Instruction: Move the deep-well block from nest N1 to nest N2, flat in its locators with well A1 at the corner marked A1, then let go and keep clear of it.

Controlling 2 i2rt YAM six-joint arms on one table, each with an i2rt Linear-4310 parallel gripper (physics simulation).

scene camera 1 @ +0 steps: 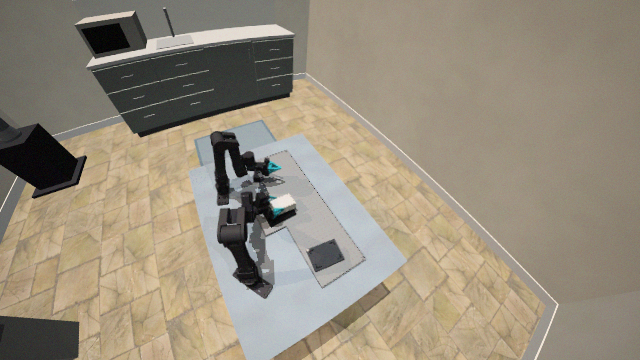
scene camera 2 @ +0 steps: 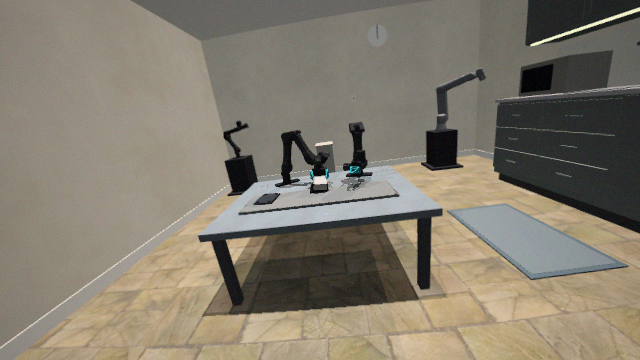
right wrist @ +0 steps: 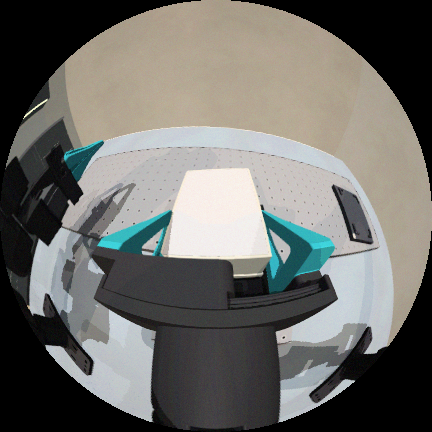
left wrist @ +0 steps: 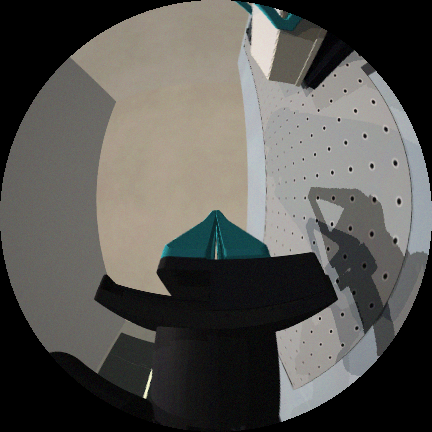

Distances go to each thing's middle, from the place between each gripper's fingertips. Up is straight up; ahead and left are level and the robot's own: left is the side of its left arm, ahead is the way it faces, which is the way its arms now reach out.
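The white block [right wrist: 216, 214] is where my right hand is: the hand sits 1 cm short of the block and 2 cm above it. My left gripper, which I can see too, is 21 cm to the left of the white block and 8 cm past it, and it's 6 cm above it.
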